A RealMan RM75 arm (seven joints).
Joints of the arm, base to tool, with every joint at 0 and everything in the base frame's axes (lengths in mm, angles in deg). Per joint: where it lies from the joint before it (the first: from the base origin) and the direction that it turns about. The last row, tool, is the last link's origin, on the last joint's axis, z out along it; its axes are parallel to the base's.
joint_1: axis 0 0 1 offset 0 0 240.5
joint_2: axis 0 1 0 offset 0 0 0
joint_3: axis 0 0 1 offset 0 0 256
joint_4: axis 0 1 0 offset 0 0 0
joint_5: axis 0 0 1 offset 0 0 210
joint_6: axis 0 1 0 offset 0 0 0
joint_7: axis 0 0 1 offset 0 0 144
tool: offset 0 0 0
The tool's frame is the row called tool.
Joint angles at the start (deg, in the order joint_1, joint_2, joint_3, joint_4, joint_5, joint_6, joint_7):
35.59, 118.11, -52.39, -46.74, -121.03, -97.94, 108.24
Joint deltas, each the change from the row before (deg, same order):
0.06, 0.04, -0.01, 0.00, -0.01, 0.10, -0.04
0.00, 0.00, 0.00, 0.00, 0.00, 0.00, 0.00
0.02, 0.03, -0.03, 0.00, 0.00, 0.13, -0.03
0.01, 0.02, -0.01, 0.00, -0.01, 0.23, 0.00
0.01, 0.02, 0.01, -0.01, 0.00, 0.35, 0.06
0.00, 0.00, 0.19, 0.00, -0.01, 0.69, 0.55
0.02, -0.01, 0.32, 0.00, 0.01, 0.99, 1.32
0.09, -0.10, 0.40, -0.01, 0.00, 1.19, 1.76
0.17, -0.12, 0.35, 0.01, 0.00, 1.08, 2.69
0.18, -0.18, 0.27, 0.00, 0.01, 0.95, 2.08
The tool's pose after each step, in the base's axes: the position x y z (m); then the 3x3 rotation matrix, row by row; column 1 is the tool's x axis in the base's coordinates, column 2 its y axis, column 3 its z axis. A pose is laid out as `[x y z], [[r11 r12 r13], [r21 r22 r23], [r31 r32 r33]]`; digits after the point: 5 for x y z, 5 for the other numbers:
[0.21457 0.33169 -0.00502], [[0.78337 -0.56562 -0.25770], [-0.58223 -0.81290 0.01432], [-0.21758 0.13882 -0.96612]]
[0.21457 0.33169 -0.00502], [[0.78337 -0.56562 -0.25770], [-0.58223 -0.81290 0.01432], [-0.21758 0.13882 -0.96612]]
[0.21443 0.33196 -0.00530], [[0.78379 -0.56526 -0.25719], [-0.58148 -0.81341 0.01567], [-0.21806 0.13727 -0.96623]]
[0.21449 0.33248 -0.00549], [[0.78361 -0.56603 -0.25605], [-0.58135 -0.81343 0.01907], [-0.21907 0.13391 -0.96648]]
[0.21461 0.33334 -0.00562], [[0.78258 -0.56812 -0.25457], [-0.58198 -0.81282 0.02488], [-0.22106 0.12869 -0.96673]]
[0.21525 0.33523 -0.00528], [[0.77483 -0.57958 -0.25243], [-0.59034 -0.80621 0.03900], [-0.22612 0.11880 -0.96683]]
[0.21608 0.33812 -0.00456], [[0.75774 -0.60282 -0.24989], [-0.60924 -0.79071 0.06005], [-0.23379 0.10674 -0.96641]]
[0.21704 0.34208 -0.00298], [[0.73543 -0.63160 -0.24541], [-0.63241 -0.76984 0.08612], [-0.24332 0.09186 -0.96559]]
[0.21753 0.34602 -0.00135], [[0.70268 -0.66946 -0.24094], [-0.66575 -0.73813 0.10931], [-0.25102 0.08360 -0.96436]]
[0.21796 0.34975 0.00058], [[0.67679 -0.69738 -0.23585], [-0.68923 -0.71281 0.12987], [-0.25868 0.07466 -0.96307]]

